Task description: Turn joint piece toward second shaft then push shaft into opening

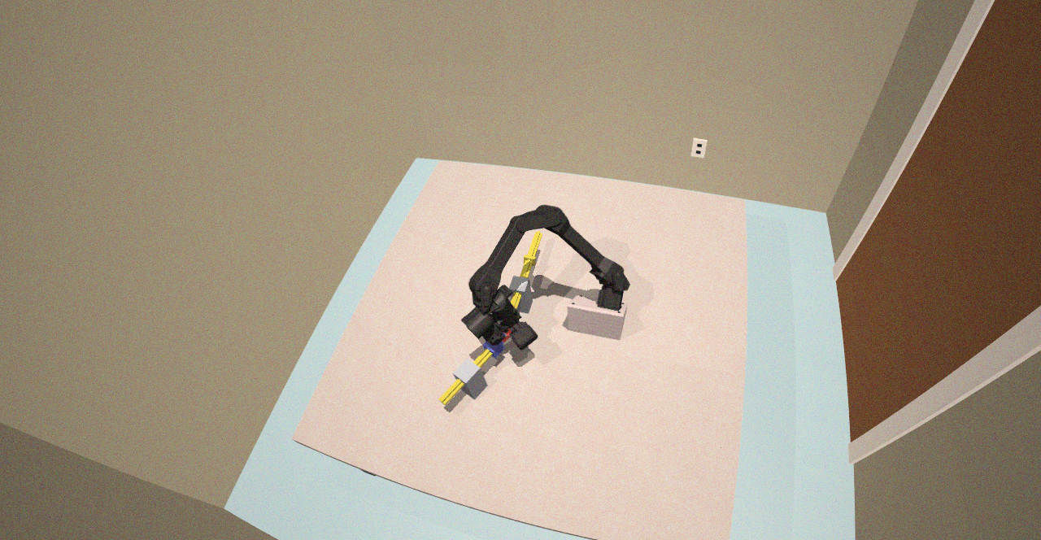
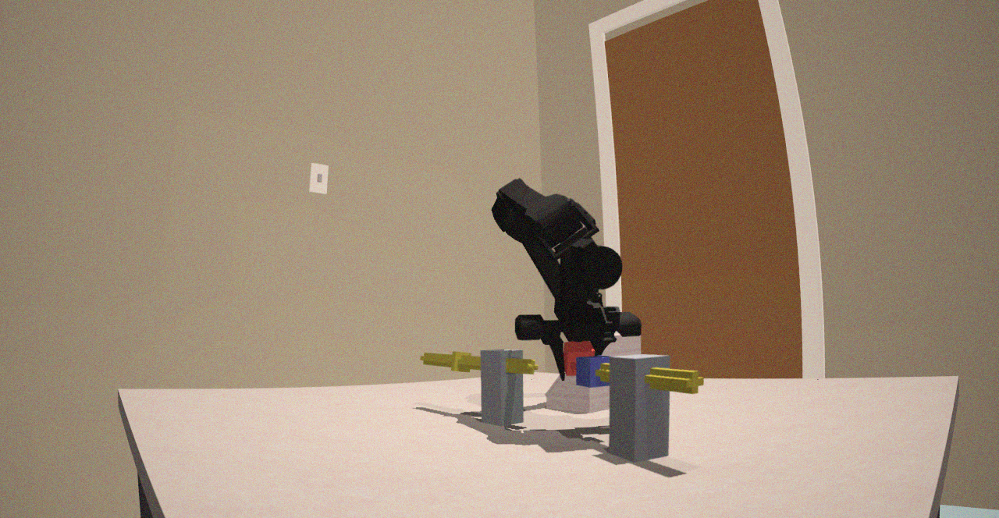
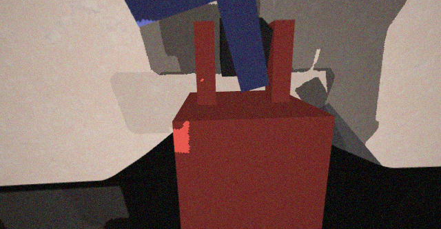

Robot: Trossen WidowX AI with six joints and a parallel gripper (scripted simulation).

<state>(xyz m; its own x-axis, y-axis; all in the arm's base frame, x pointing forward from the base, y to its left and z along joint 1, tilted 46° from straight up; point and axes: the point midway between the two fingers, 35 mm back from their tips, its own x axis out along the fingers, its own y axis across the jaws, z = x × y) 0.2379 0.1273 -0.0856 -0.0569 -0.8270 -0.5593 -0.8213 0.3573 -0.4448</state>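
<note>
The red joint piece lies 1 cm ahead of my gripper tip, 2 cm to the left of it and 3 cm above it.
</note>
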